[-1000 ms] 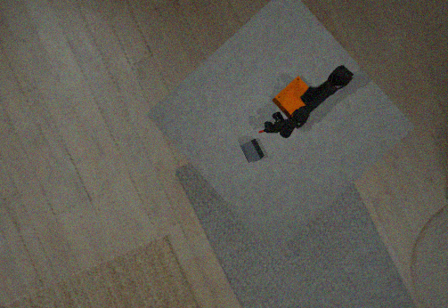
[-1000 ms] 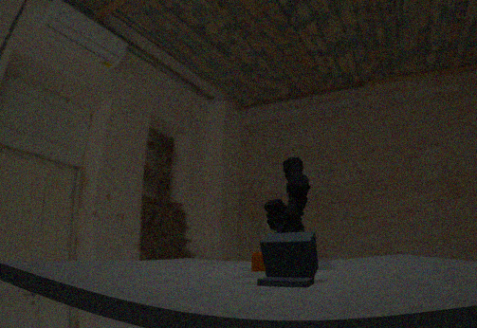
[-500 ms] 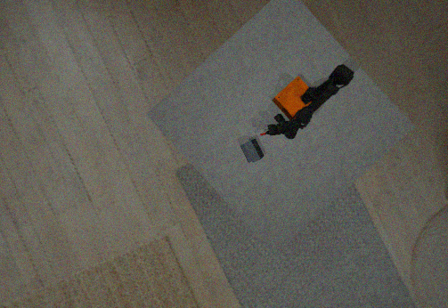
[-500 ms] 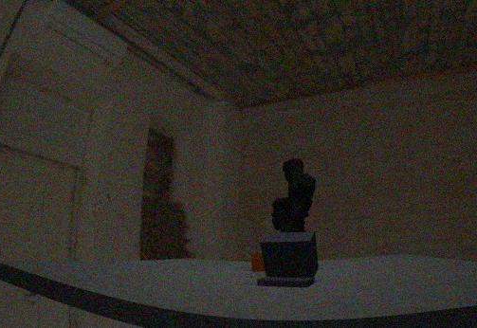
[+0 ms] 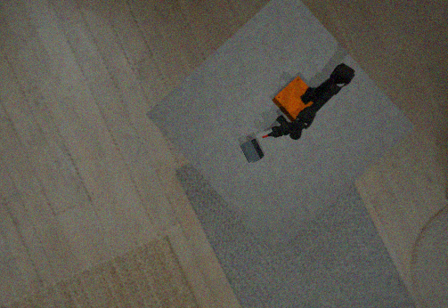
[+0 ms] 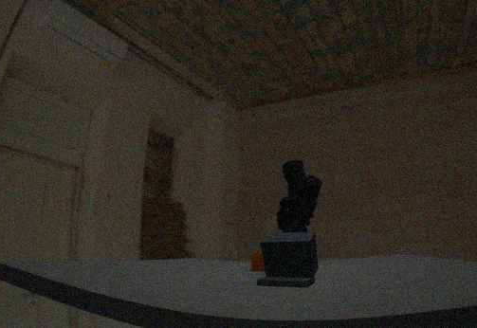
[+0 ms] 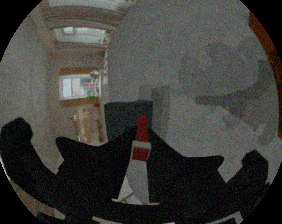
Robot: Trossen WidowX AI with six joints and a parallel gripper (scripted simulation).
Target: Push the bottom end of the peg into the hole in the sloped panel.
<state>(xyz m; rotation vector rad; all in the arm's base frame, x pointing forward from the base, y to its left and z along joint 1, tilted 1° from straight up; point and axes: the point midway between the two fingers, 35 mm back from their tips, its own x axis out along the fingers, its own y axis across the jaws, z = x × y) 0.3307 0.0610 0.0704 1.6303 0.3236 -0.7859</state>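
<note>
Right now my gripper tip is 12 cm short of the grey sloped panel block, 3 cm to the right of it and 5 cm above it. The rest, counted from my gripper tip: red peg 1 cm behind, 1 cm above.
</note>
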